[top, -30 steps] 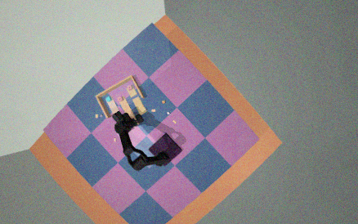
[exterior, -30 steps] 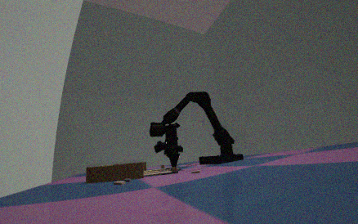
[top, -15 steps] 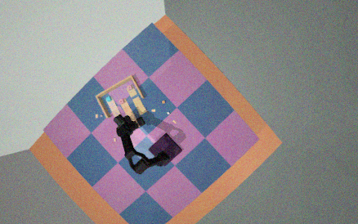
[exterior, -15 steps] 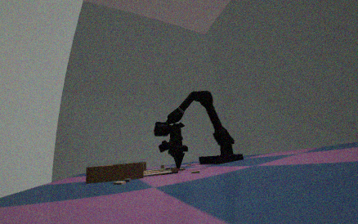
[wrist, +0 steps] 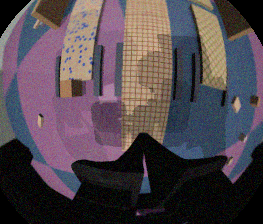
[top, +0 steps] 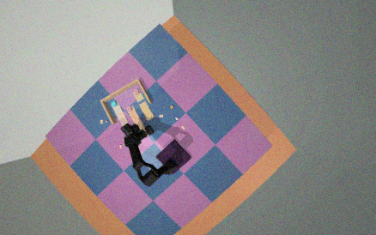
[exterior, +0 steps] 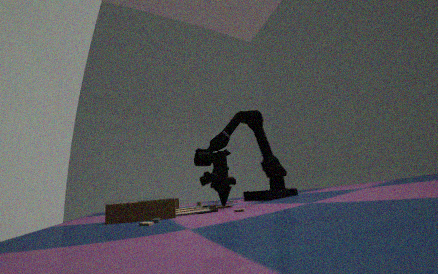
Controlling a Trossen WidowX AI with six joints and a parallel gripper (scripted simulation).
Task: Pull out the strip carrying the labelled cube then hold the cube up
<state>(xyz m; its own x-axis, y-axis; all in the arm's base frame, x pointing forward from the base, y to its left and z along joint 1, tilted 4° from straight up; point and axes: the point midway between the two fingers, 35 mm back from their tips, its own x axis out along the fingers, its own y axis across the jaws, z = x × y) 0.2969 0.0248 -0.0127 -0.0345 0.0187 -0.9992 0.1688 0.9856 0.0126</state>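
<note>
Right now my gripper tip is 12 cm short of the strip and 13 cm to the left of it.
</note>
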